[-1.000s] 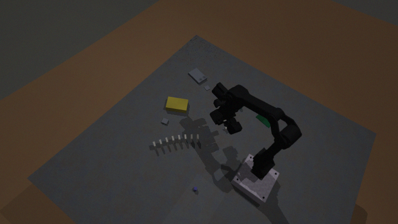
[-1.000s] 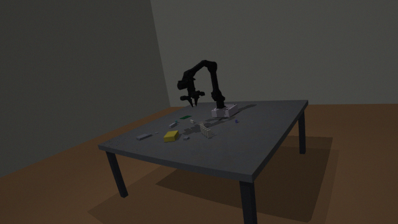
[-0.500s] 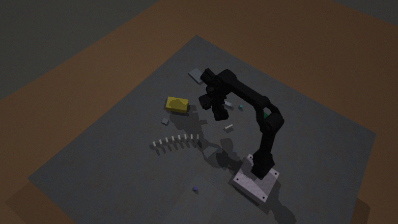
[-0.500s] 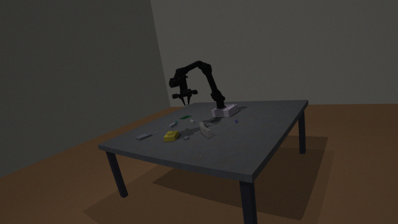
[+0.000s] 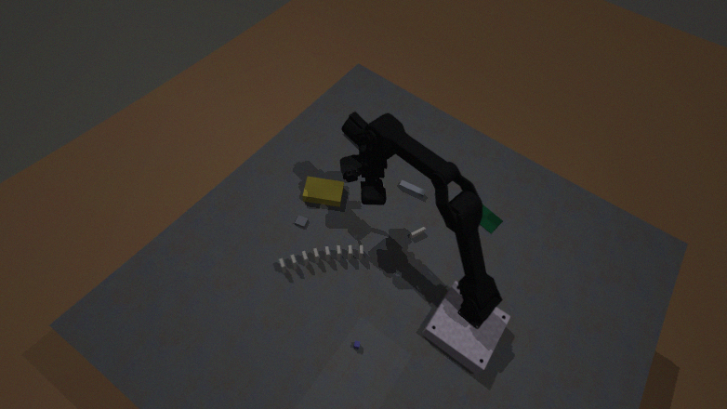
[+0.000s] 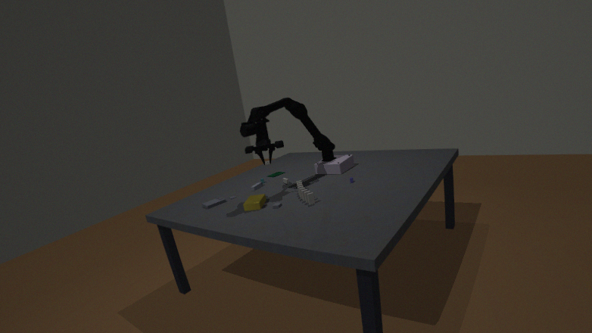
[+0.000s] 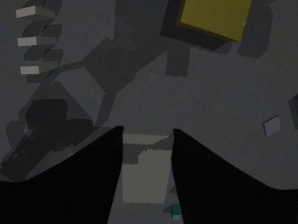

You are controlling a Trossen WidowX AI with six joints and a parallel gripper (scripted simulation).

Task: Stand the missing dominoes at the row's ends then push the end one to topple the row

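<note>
Right now my gripper tip is 15 cm short of the yellow block, 3 cm to the right of it and 14 cm above it. The rest, counted from my gripper tip: small grey cube: 12 cm ahead, 15 cm to the left, 15 cm below; small grey square: 11 cm ahead, 20 cm to the right, 16 cm below; grey bar: 5 cm behind, 19 cm to the right, 15 cm below.
</note>
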